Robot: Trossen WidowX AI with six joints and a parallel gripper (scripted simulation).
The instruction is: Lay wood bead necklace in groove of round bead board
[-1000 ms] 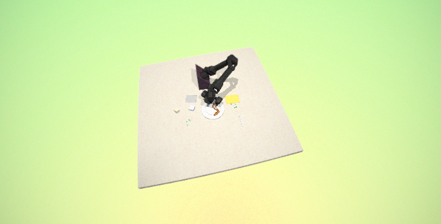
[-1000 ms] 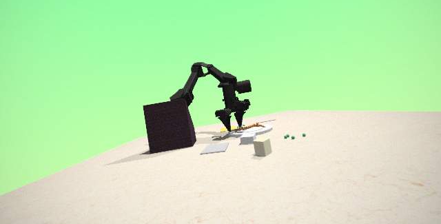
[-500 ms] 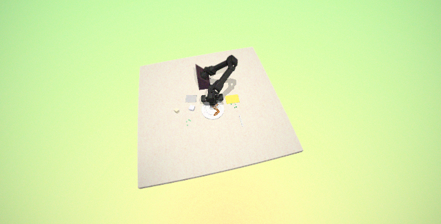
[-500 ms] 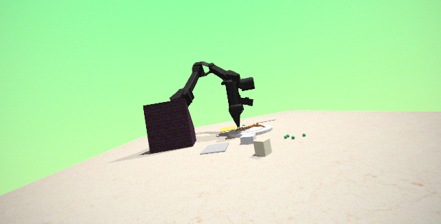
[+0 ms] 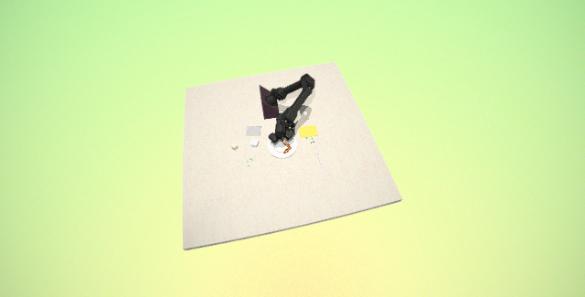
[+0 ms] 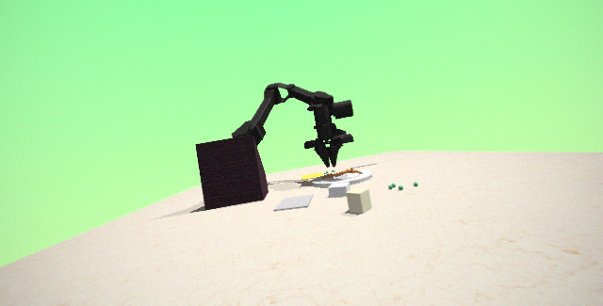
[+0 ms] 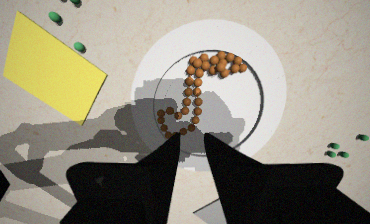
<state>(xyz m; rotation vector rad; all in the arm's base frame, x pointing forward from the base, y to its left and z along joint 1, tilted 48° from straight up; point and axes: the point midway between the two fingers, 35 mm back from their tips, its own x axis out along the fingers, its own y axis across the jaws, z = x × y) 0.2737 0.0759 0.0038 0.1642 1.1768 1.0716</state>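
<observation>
Now: gripper tip 4 cm above the round white bead board, 3 cm short of it and 1 cm to the left of it. The rest, counted from my gripper tip: thin white strip: 21 cm to the left, 18 cm ahead, 4 cm below; yellow card: 18 cm to the left, 6 cm behind, 5 cm below; grey flat plate: 19 cm to the right, 13 cm behind, 5 cm below.
</observation>
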